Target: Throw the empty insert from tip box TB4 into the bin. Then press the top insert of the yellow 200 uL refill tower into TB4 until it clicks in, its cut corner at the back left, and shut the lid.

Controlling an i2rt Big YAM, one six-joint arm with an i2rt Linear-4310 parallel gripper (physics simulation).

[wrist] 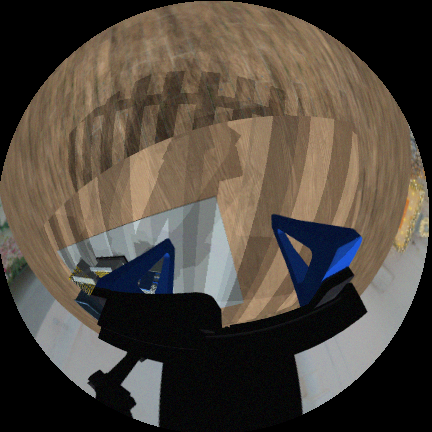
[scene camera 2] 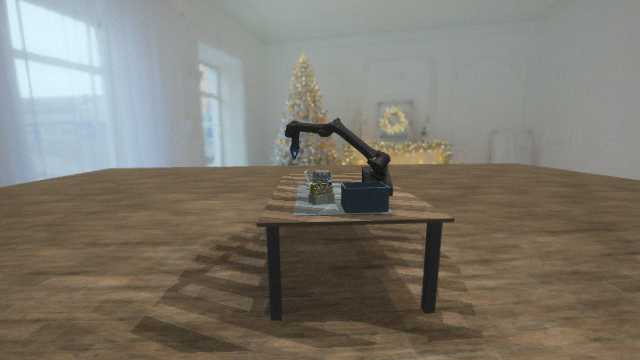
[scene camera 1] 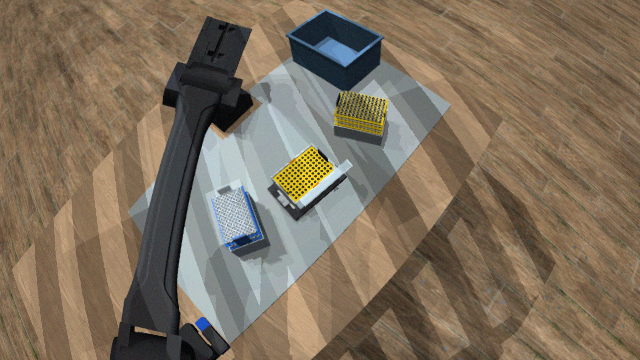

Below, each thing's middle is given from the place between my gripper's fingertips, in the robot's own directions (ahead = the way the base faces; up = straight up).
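Yellow insert (scene camera 1: 299, 177): 130 mm below my hand, 160 mm behind it, 410 mm to the left of it. Blue bin (scene camera 1: 342, 52), from the same hand: 130 mm below, 360 mm behind, 750 mm to the left.
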